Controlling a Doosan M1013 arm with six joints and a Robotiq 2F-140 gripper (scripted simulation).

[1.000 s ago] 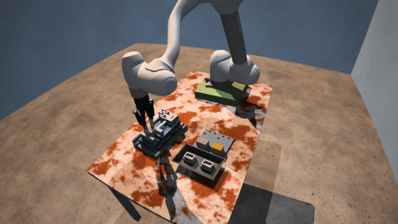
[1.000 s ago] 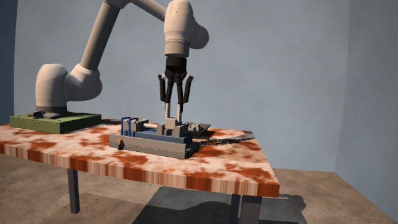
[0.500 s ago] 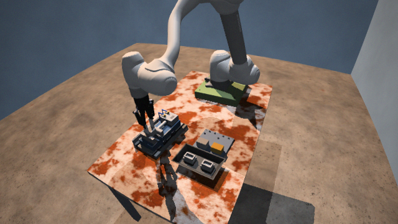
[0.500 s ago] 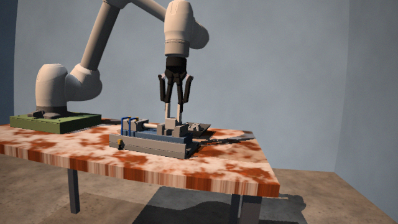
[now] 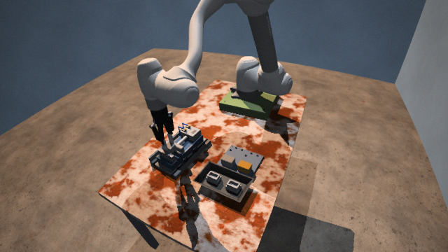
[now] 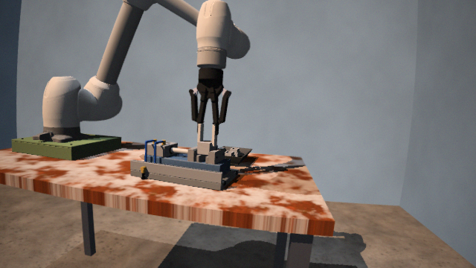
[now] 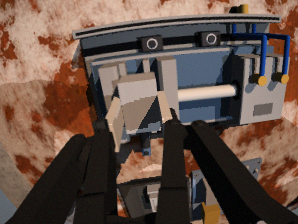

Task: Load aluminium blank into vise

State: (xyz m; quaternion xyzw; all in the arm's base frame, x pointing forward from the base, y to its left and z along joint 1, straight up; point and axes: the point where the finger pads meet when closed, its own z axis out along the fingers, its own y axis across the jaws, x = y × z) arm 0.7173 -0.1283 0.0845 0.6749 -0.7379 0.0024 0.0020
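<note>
Right now my hand is 9 cm past the piston rod, 1 cm to the right of it and 6 cm above it. Also, from my hand: infeed plate 14 cm behind, 32 cm to the left, 14 cm below; then vise 7 cm behind, 1 cm to the left, 10 cm below; then aluminium blank 10 cm behind, 27 cm to the left, 11 cm below.
</note>
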